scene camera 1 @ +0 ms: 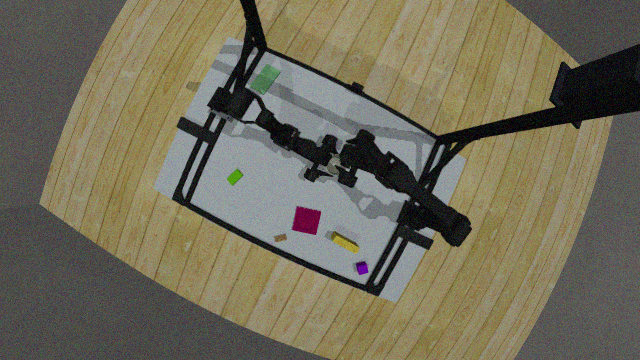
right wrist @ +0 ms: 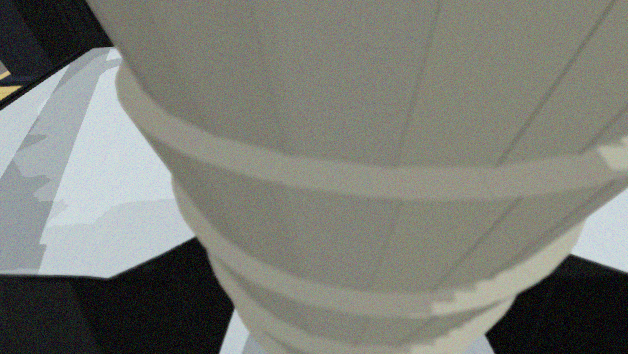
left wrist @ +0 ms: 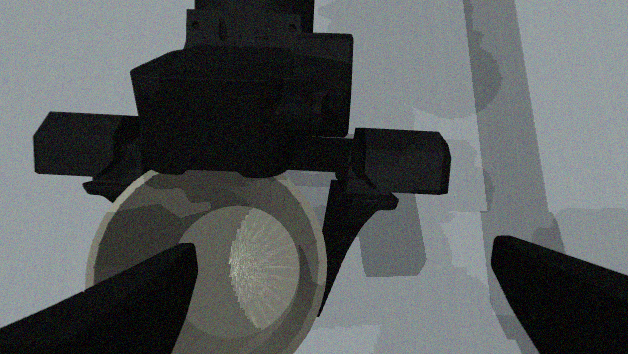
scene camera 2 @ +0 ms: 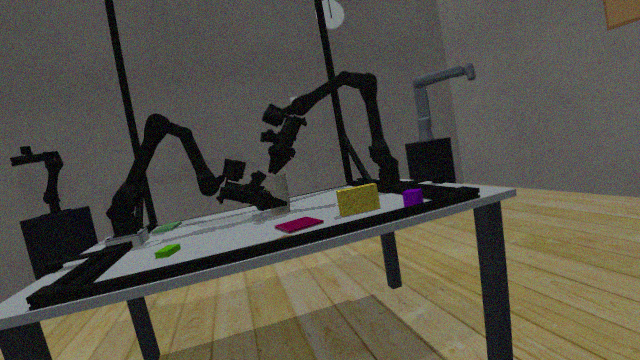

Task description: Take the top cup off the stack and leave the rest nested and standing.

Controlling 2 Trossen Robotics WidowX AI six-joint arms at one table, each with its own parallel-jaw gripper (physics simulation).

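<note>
A stack of nested beige cups stands upright, mouth up, on the white table; several rims show in the right wrist view. The top cup shows its open mouth in the left wrist view. My right gripper is shut on the cup stack, low down, one finger on each side. My left gripper is open and empty, close above the stack; one finger overlaps the cup's mouth in its wrist view, the other is off to the side. Fingertips are hard to see in scene camera 1.
A magenta square, a yellow block, a purple cube, a small brown piece, a lime block and a pale green slab lie around. The grippers are close together.
</note>
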